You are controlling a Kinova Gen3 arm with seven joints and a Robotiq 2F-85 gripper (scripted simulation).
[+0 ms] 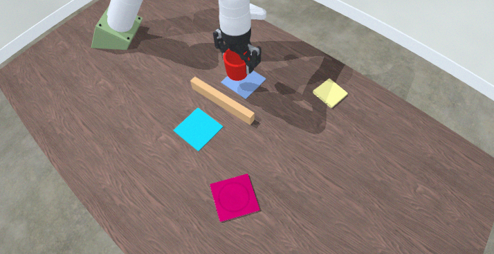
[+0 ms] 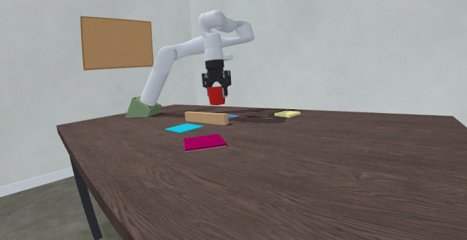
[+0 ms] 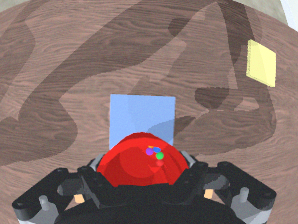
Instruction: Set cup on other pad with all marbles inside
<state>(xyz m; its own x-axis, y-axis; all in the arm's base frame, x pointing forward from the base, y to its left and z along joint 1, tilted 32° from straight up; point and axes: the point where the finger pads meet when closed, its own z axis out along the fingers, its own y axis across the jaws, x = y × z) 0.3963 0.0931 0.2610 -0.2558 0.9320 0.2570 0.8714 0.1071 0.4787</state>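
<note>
The cyan pad lies 18 cm to the right of my hand, 11 cm below it and 5 cm ahead of it. From my hand the other things lie so: tan rail: 9 cm below, 8 cm to the right, 2 cm ahead; red cup: 2 cm below.
</note>
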